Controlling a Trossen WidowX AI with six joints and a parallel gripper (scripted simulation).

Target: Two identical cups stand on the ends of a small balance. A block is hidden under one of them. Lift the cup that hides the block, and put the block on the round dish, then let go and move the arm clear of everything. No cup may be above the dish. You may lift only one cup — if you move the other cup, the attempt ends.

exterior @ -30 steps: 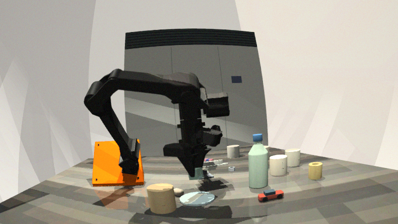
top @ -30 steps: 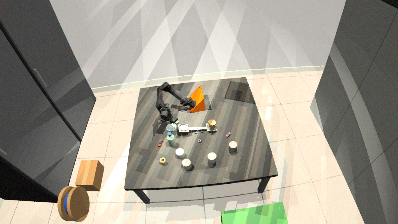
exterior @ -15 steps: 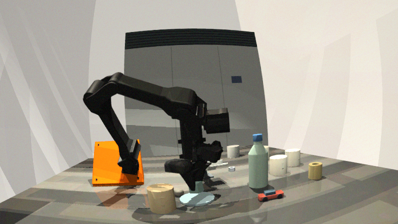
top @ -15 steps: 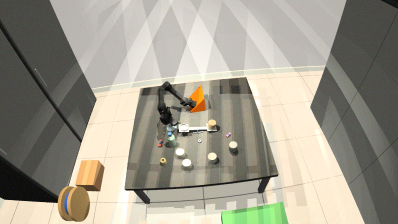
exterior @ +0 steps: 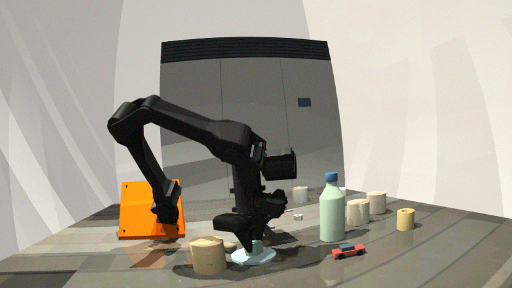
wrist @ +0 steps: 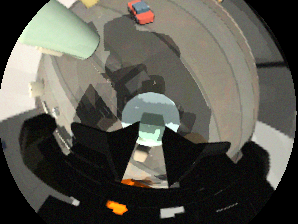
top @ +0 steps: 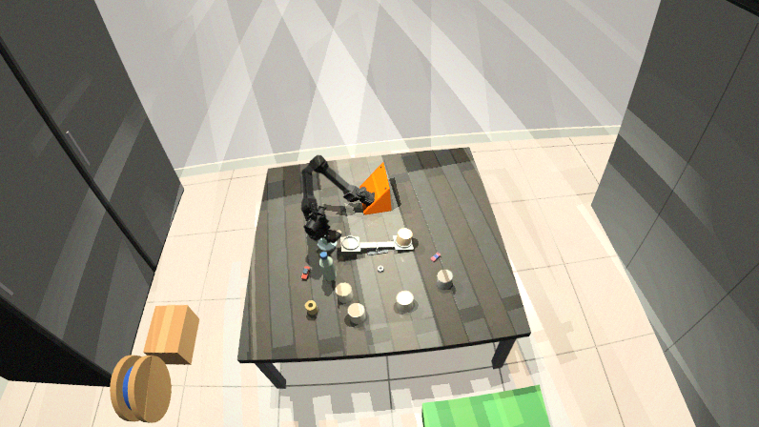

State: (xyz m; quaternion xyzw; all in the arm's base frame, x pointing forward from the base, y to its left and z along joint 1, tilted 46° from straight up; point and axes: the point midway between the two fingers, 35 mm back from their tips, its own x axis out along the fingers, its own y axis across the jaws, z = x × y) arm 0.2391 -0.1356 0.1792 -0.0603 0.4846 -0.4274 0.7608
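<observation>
My gripper tip is now right at the pale green block. From my gripper tip the other things lie so: pebble: 6 cm behind, 6 cm to the left, 1 cm below; tan cup: 10 cm behind, 6 cm to the right, 2 cm above; pale blue round dish: 1 cm below.
</observation>
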